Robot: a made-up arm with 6 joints. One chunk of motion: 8 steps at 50 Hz.
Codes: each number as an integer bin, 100 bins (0 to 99) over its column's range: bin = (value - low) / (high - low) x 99, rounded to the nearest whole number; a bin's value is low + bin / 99 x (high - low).
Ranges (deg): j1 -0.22..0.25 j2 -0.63..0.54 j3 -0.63..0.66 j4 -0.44..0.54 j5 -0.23..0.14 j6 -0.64..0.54
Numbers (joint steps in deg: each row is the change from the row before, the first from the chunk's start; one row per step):
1: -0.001 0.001 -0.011 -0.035 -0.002 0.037
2: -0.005 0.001 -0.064 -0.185 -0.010 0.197
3: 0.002 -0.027 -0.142 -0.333 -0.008 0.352
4: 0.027 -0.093 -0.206 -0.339 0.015 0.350
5: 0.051 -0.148 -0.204 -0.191 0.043 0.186
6: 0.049 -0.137 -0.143 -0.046 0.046 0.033
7: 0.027 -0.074 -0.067 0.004 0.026 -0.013
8: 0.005 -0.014 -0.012 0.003 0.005 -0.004
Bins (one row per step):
1: 46 53 48 41 61 57
2: 45 53 43 26 59 70
3: 47 51 37 11 59 83
4: 52 45 33 10 66 83
5: 57 41 33 25 73 69
6: 57 42 37 40 74 56
7: 52 47 43 45 68 53
8: 47 52 47 45 63 53

